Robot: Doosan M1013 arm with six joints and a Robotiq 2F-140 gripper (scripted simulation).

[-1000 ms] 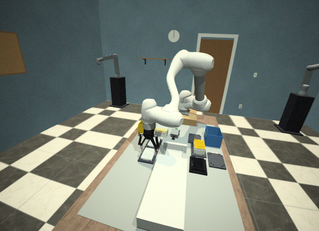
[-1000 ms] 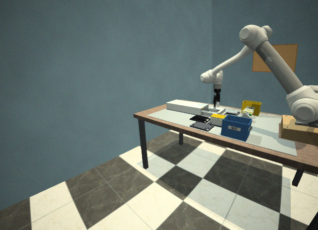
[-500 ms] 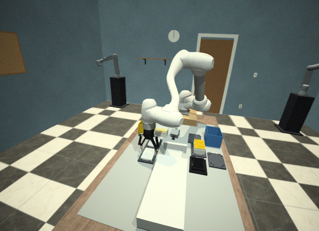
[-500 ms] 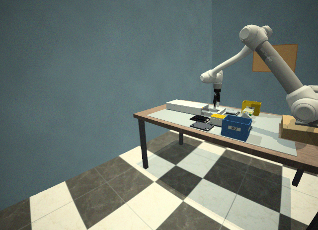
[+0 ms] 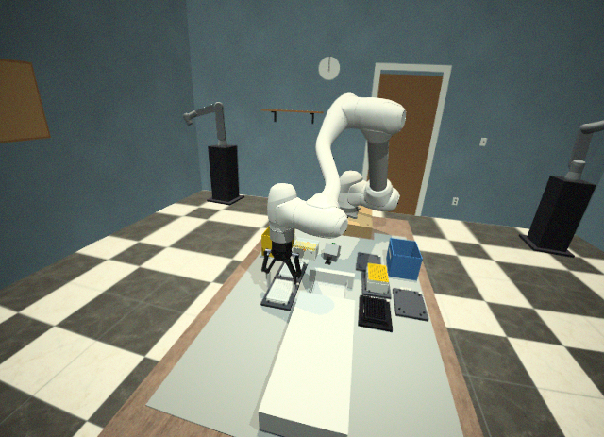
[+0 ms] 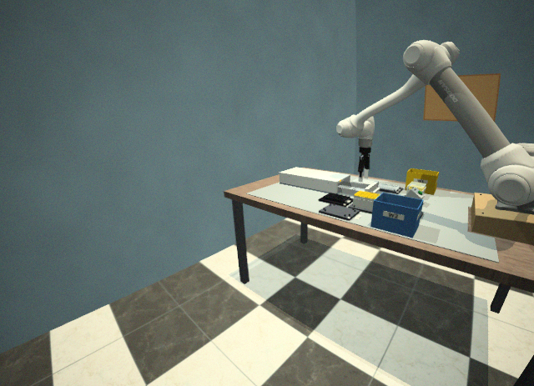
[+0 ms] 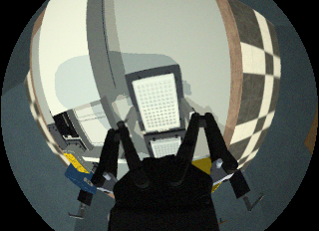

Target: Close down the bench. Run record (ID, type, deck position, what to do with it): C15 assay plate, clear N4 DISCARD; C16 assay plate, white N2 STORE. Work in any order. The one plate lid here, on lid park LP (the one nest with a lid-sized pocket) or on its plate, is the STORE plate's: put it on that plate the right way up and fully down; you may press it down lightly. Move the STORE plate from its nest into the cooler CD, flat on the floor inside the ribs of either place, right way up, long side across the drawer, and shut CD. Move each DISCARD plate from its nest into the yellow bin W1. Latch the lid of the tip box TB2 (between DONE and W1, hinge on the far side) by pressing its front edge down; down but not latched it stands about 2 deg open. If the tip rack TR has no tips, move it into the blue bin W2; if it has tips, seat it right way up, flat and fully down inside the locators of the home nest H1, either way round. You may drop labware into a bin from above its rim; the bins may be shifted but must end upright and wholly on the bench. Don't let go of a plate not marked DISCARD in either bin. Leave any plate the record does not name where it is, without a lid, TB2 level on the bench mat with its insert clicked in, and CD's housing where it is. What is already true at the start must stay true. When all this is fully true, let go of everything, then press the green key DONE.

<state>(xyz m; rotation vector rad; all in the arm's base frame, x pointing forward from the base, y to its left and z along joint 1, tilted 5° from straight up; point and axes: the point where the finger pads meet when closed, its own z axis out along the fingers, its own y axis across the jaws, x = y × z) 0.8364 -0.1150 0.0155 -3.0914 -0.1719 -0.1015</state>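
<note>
Now: hand 30 mm above the clear plate lid. From my hand the other things lie so: clear plate (170 mm behind, 20 mm to the right, 40 mm below); grey nest (50 mm below); white plate (40 mm below).
</note>
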